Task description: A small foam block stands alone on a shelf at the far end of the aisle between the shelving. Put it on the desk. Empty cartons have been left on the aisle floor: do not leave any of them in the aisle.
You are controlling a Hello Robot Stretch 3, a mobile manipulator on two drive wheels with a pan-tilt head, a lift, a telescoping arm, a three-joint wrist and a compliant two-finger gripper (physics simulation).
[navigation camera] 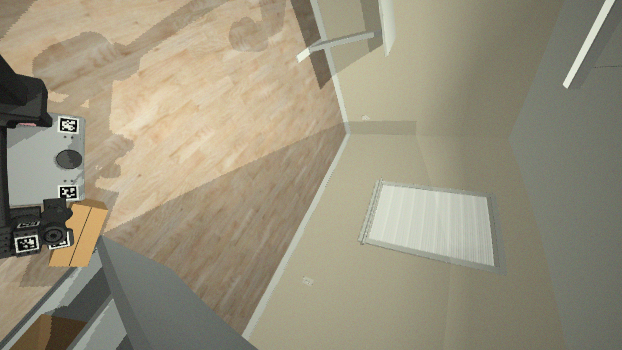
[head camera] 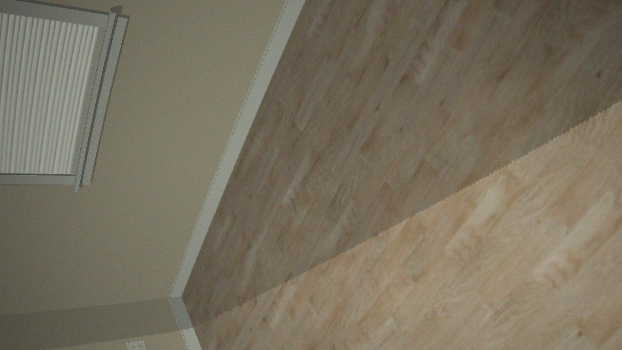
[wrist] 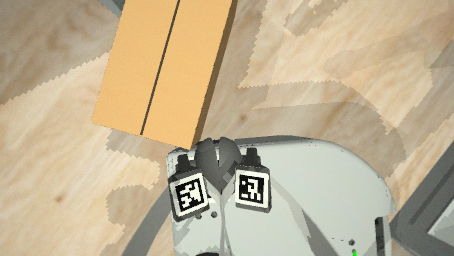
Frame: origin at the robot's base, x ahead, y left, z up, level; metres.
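Seen in the pictures: gripper, fingertip midpoint: [wrist: 217,157]; robot's base, origin of the base link: [navigation camera: 69,157] [wrist: 213,228].
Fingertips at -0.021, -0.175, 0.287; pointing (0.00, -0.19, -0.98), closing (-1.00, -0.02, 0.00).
Observation:
Pixels of each thing's top centre, then the offset from my fingertips to it, as dx, dy, dz. "spot": a spot on its surface instead.
- empty carton, middle of its top: [wrist: 169,34] [navigation camera: 80,236] +0.044, -0.135, -0.107
- brown carton, surface spot: [navigation camera: 55,331] spot: -0.069, -0.512, -0.105
An empty carton [navigation camera: 91,234] [wrist: 187,75], orange-brown with a dark seam, lies on the aisle floor against the corner of my base, beside the end of the shelving. My gripper [wrist: 217,157] is shut with its rounded fingertips together and nothing visible between them. It points down above the edge of my base, close beside the carton's near end. In the navigation camera view my wrist hides the fingers and part of the carton. The foam block does not show in these views, and I cannot make out the desk.
My base [navigation camera: 32,167] [wrist: 340,195] stands on the wood floor. A grey shelving unit [navigation camera: 150,285] with a brown carton [navigation camera: 55,331] inside is at the lower left of the navigation camera view. Walls with a blind-covered window [head camera: 47,95] [navigation camera: 432,222] stand beyond the floor.

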